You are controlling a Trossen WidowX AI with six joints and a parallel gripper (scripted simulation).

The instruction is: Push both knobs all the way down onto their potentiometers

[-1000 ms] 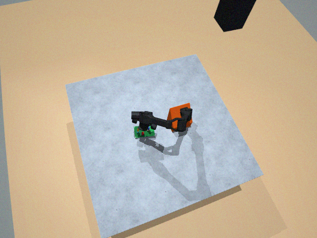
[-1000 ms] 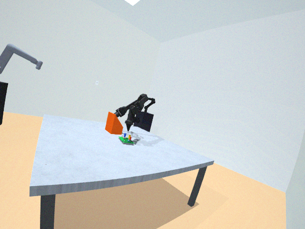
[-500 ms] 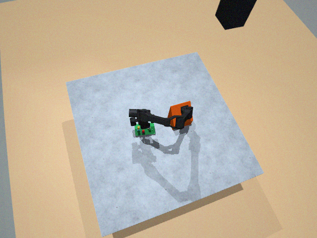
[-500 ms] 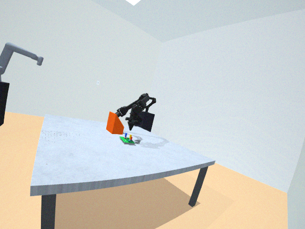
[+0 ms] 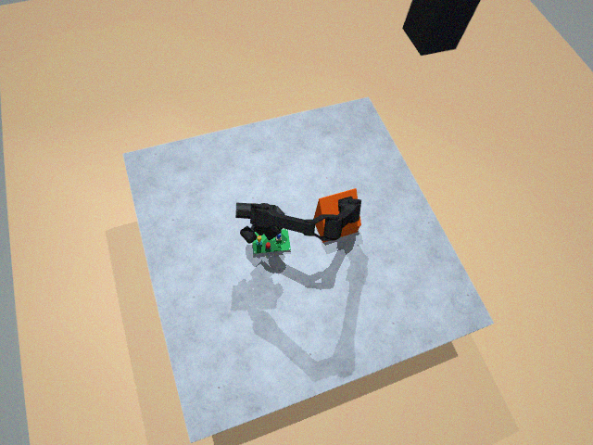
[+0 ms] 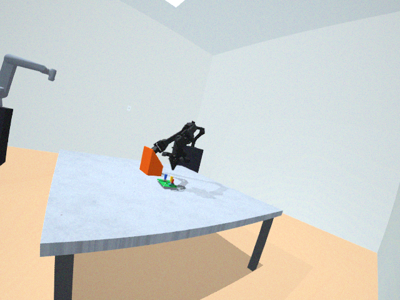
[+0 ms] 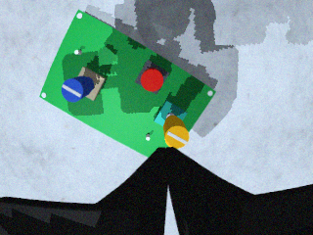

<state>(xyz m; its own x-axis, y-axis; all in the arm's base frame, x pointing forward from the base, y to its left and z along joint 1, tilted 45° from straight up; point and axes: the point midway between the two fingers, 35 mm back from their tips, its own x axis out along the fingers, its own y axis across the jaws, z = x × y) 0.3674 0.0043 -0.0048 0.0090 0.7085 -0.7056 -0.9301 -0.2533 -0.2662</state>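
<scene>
Right now my gripper tip is 5 cm above the yellow knob and 1 cm short of it. Also, from my gripper tip: blue knob: 7 cm behind, 6 cm below.
</scene>
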